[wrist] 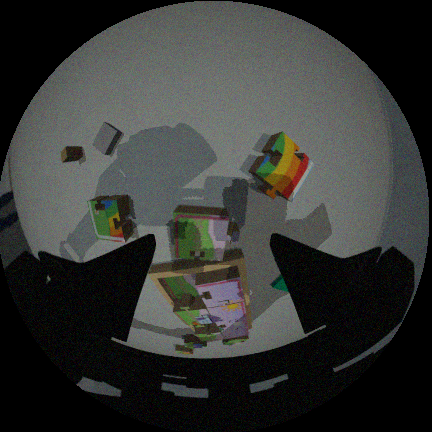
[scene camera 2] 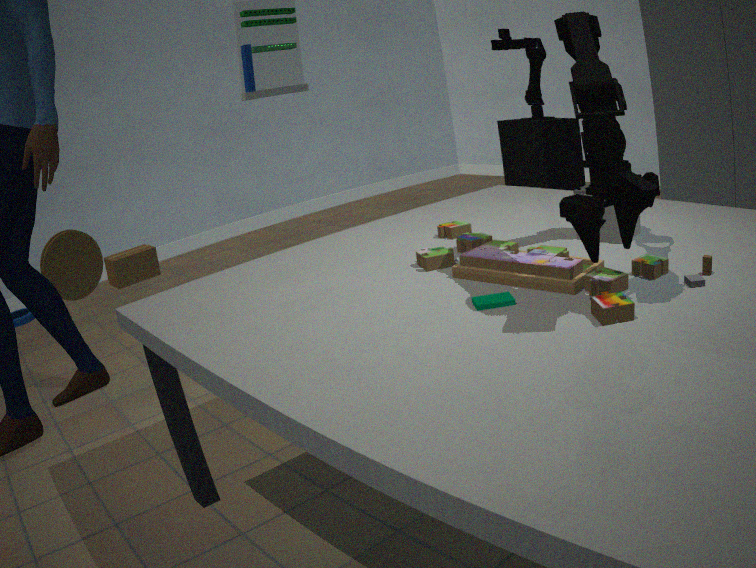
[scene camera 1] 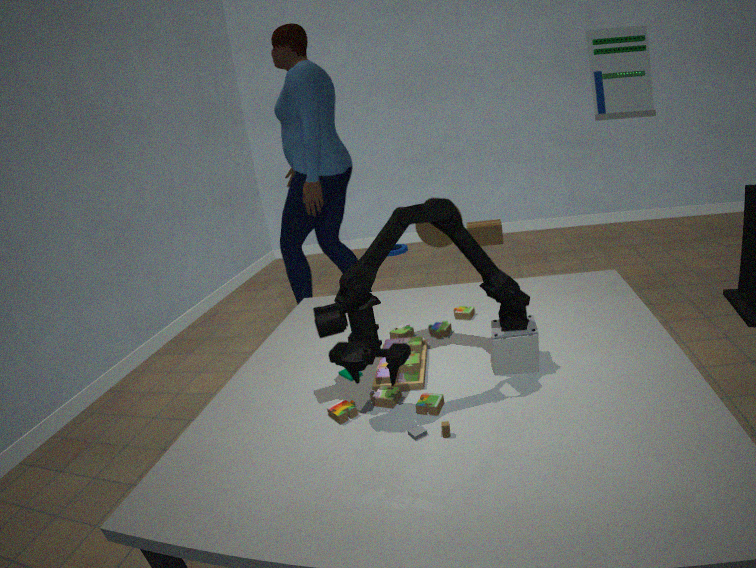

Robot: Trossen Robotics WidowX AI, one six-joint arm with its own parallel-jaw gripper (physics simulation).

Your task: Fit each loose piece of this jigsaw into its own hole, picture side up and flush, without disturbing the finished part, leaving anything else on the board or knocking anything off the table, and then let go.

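Observation:
My open gripper (scene camera 1: 375, 382) (scene camera 2: 611, 254) (wrist: 213, 239) is empty above a loose green-and-lilac piece (scene camera 1: 386, 396) (scene camera 2: 608, 279) (wrist: 192, 235), which lies picture side up beside the end of the wooden board (scene camera 1: 424, 369) (scene camera 2: 519, 281) (wrist: 200, 266). The board holds the lilac-and-green finished part (scene camera 2: 519, 259) (wrist: 225, 295). Loose on the table lie a rainbow piece (scene camera 1: 342, 411) (scene camera 2: 612, 308) (wrist: 282, 167), a green-and-rainbow piece (scene camera 1: 429, 403) (scene camera 2: 649, 266) (wrist: 111, 218), a blue-green piece (scene camera 1: 440, 329) (scene camera 2: 473, 241), an orange-green piece (scene camera 1: 463, 312) (scene camera 2: 453, 229) and a green piece (scene camera 1: 401, 331) (scene camera 2: 434, 258). The holes are partly hidden.
A flat green block (scene camera 1: 349, 373) (scene camera 2: 493, 300) (wrist: 281, 284) lies beside the board's long side. A grey block (scene camera 1: 417, 432) (scene camera 2: 694, 280) (wrist: 107, 138) and a small wooden block (scene camera 1: 445, 429) (scene camera 2: 707, 265) (wrist: 73, 153) lie near the green-and-rainbow piece. A person (scene camera 1: 311, 122) stands behind the table.

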